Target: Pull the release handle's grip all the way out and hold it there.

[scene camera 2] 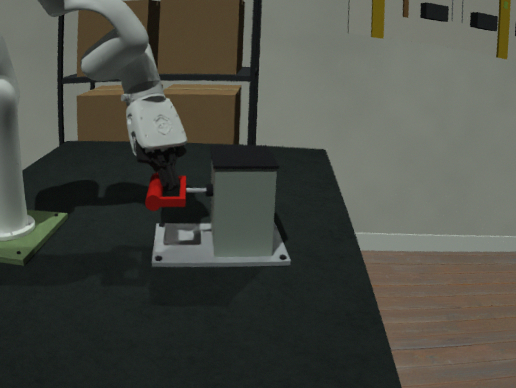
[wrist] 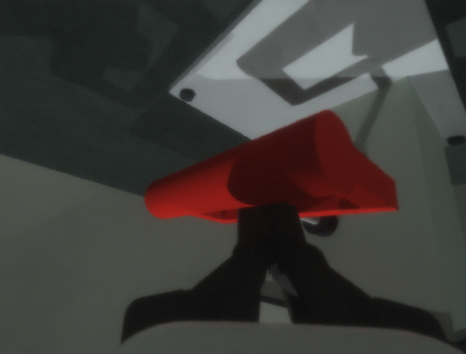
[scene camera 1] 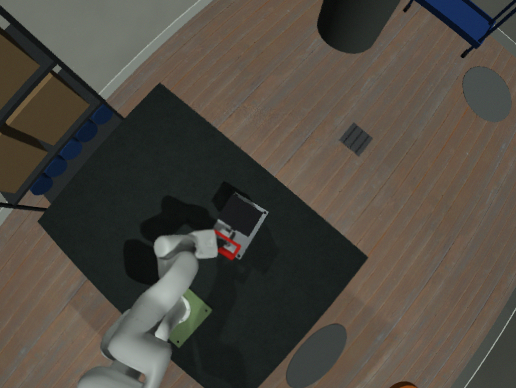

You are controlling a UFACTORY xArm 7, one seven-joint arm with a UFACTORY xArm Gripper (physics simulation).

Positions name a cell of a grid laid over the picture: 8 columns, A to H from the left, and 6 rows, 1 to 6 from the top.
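The gripper (scene camera 2: C3) is visible, and the wrist view shows the gripper (wrist: E4) too. A light grey base plate (scene camera 1: D4) is in the scene as well, and the wrist view also shows the light grey base plate (wrist: E2).
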